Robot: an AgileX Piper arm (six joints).
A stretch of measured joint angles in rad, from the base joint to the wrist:
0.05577 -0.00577 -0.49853 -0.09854 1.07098 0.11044
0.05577 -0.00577 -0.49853 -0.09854 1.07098 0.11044
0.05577 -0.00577 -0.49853 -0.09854 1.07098 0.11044
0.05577 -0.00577 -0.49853 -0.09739 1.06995 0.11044
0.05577 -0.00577 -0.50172 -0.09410 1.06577 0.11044
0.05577 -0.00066 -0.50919 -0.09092 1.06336 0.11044
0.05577 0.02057 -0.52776 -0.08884 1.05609 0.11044
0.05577 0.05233 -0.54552 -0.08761 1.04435 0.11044
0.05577 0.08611 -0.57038 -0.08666 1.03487 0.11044
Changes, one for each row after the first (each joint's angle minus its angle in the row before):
0.00000 0.00000 0.00000 0.00000 0.00000 0.00000
0.00000 0.00000 0.00000 0.00000 0.00000 0.00000
0.00000 0.00000 0.00000 0.00115 -0.00103 0.00000
0.00000 0.00000 -0.00319 0.00329 -0.00418 0.00000
0.00000 0.00511 -0.00747 0.00318 -0.00241 0.00000
0.00000 0.02123 -0.01857 0.00208 -0.00727 0.00000
0.00000 0.03176 -0.01776 0.00123 -0.01174 0.00000
0.00000 0.03378 -0.02486 0.00095 -0.00948 0.00000

